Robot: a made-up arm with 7 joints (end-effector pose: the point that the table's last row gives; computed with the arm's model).
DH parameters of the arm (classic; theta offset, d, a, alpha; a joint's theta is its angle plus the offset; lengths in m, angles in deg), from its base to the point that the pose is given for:
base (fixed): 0 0.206 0.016 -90
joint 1: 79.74 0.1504 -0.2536 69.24
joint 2: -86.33 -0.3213 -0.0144 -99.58
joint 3: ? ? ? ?
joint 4: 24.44 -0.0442 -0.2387 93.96
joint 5: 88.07 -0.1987 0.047 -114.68
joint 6: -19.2 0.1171 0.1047 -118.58
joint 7: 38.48 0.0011 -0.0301 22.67
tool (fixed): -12.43 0.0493 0 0
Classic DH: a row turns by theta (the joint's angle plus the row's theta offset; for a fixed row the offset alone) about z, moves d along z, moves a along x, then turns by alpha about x.
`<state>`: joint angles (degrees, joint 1 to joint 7).
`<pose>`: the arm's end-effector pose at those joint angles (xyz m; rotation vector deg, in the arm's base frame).
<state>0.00 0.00 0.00 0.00 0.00 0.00 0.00</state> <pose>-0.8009 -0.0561 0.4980 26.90 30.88 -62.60</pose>
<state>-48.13 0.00 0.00 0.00 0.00 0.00 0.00</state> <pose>-0.7467 -0.0561 -0.2075 49.49 -11.55 -45.63</pose>
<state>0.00 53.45 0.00 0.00 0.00 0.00 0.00</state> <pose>-0.7380 -0.2185 0.4957 55.93 76.14 -42.94</pose>
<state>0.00 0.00 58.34 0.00 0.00 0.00 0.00</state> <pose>-0.6674 0.3952 0.4980 44.42 15.97 -117.94</pose>
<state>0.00 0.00 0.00 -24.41 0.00 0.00 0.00</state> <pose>-0.7240 -0.0652 0.6604 14.51 53.16 -67.66</pose>
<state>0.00 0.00 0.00 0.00 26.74 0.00 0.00</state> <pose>-0.8537 0.0085 0.4786 43.57 33.98 -83.63</pose>
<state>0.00 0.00 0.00 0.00 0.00 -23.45 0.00</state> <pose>-0.8009 -0.0531 0.4538 47.29 43.95 -56.28</pose>
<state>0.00 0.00 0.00 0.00 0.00 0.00 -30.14</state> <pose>-0.7918 -0.0401 0.4995 15.29 26.63 -91.63</pose>
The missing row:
joint 3: -65.53 -0.0021 -0.0496 -88.4
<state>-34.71 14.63 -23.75 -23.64 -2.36 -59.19 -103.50</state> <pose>-0.7142 -0.1994 0.1071 -16.61 65.17 -100.65</pose>
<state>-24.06 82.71 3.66 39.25 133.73 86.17 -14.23</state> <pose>-0.8248 -0.0942 0.3148 -1.11 152.99 -68.88</pose>
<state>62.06 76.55 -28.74 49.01 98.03 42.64 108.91</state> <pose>-0.2857 0.0428 1.0615 149.47 33.97 -84.97</pose>
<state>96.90 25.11 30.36 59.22 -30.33 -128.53 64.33</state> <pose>0.0323 0.2816 0.8143 152.65 37.23 -40.50</pose>
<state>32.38 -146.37 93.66 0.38 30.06 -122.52 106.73</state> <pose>0.1430 -0.1298 0.2755 -21.18 -29.95 167.93</pose>
